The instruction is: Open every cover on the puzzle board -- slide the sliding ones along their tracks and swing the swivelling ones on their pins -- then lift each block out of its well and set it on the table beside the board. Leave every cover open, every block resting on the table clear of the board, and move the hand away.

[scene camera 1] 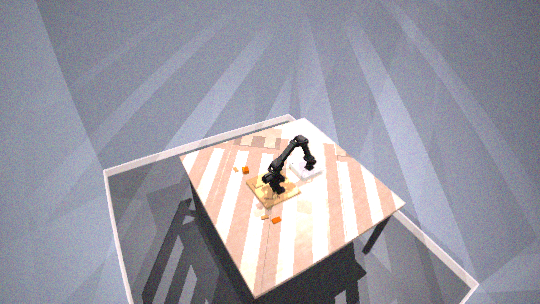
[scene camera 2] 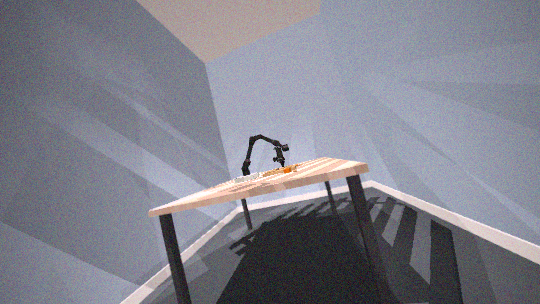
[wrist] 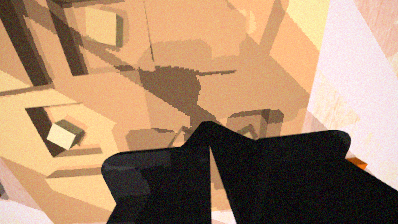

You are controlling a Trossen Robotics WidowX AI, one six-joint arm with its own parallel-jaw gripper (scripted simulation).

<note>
My gripper is shut, holding nothing. Also in view: a puzzle board.
</note>
